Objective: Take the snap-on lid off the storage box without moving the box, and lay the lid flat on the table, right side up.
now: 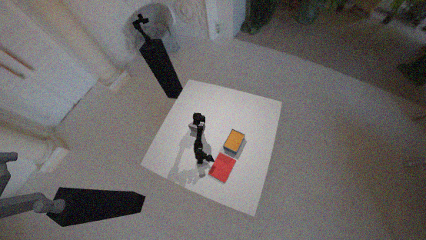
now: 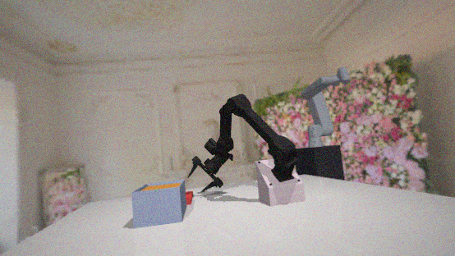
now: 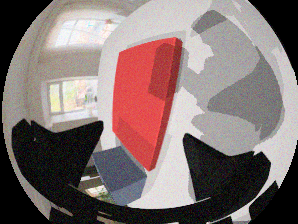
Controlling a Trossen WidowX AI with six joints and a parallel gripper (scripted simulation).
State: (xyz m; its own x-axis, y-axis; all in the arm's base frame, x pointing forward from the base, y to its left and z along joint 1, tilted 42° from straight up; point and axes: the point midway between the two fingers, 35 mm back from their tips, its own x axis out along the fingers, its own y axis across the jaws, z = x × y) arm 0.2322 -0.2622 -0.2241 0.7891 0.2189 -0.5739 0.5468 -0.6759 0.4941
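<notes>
The red lid is 110 mm ahead of my gripper tip, 30 mm to the right of it and 50 mm below it. Also, from my gripper tip: storage box (180 mm ahead, 240 mm to the left, 10 mm below).
</notes>
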